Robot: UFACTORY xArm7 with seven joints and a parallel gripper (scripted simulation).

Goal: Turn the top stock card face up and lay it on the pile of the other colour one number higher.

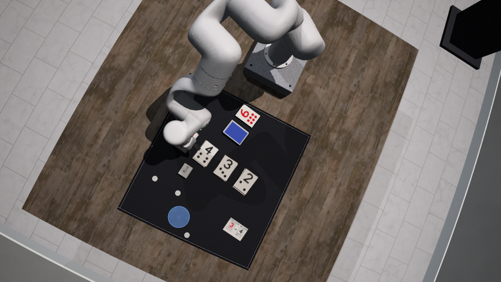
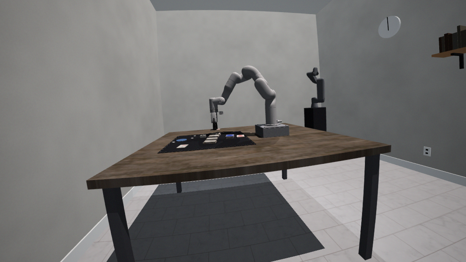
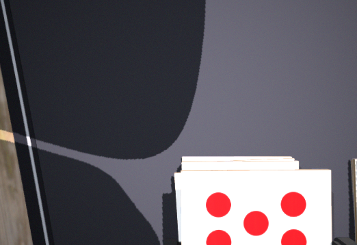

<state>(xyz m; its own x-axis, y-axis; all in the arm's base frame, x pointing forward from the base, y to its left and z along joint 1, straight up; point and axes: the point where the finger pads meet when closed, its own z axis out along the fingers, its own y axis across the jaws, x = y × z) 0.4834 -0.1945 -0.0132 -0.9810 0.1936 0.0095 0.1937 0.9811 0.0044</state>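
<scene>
Right now my hand is 10 cm to the right of the black 4 card, 5 cm above it and 2 cm short of it. The rest, counted from my hand: black 3 card 20 cm to the left, 6 cm below, 4 cm ahead; black 2 card 30 cm to the left, 6 cm below, 6 cm ahead; black mat 18 cm to the left, 8 cm below, 7 cm ahead.
</scene>
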